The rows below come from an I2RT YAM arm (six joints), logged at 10 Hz.
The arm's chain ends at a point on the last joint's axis. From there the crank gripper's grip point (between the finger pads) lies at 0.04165 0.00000 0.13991 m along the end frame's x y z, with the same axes.
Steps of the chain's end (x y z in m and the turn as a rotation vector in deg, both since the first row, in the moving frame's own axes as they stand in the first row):
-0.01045, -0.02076, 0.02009, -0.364, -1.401, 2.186
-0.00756, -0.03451, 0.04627, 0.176, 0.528, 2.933
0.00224, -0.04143, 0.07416, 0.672, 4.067, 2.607
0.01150, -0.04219, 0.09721, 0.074, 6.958, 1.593
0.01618, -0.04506, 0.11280, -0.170, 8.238, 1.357
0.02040, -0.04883, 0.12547, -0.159, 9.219, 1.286
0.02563, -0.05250, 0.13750, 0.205, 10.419, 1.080
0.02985, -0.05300, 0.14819, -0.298, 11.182, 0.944
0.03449, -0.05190, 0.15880, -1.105, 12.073, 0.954
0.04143, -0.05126, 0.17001, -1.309, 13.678, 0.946
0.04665, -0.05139, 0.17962, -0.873, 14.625, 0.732
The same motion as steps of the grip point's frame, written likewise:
-0.01393, -0.01834, 0.02106, -0.364, -1.401, 2.186
-0.00632, -0.03277, 0.04588, 0.176, 0.528, 2.933
0.01205, -0.04093, 0.07086, 0.672, 4.067, 2.607
0.02813, -0.04098, 0.09114, 0.074, 6.958, 1.593
0.03578, -0.04343, 0.10539, -0.170, 8.238, 1.357
0.04226, -0.04727, 0.11699, -0.159, 9.219, 1.286
0.05024, -0.05196, 0.12766, 0.205, 10.419, 1.080
0.05618, -0.05139, 0.13745, -0.298, 11.182, 0.944
0.06280, -0.04837, 0.14696, -1.105, 12.073, 0.954
0.07330, -0.04725, 0.15615, -1.309, 13.678, 0.946
0.08061, -0.04861, 0.16455, -0.873, 14.625, 0.732

